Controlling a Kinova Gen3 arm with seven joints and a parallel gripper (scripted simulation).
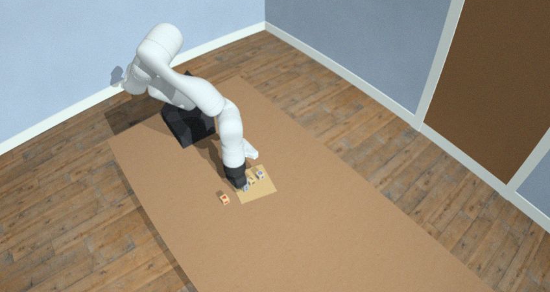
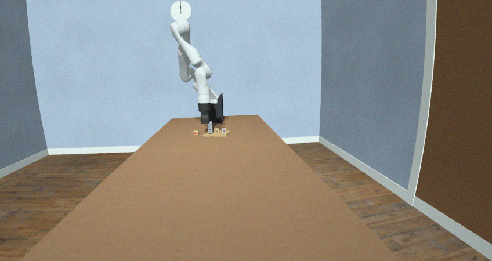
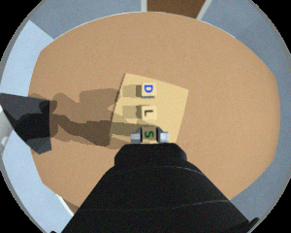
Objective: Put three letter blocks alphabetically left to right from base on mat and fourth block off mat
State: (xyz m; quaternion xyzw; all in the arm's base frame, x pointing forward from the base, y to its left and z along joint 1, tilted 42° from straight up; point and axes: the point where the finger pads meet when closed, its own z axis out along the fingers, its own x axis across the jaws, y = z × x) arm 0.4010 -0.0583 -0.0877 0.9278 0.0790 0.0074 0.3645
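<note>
Right now my hand is 4 cm to the right of the tan mat and 2 cm above it.
</note>
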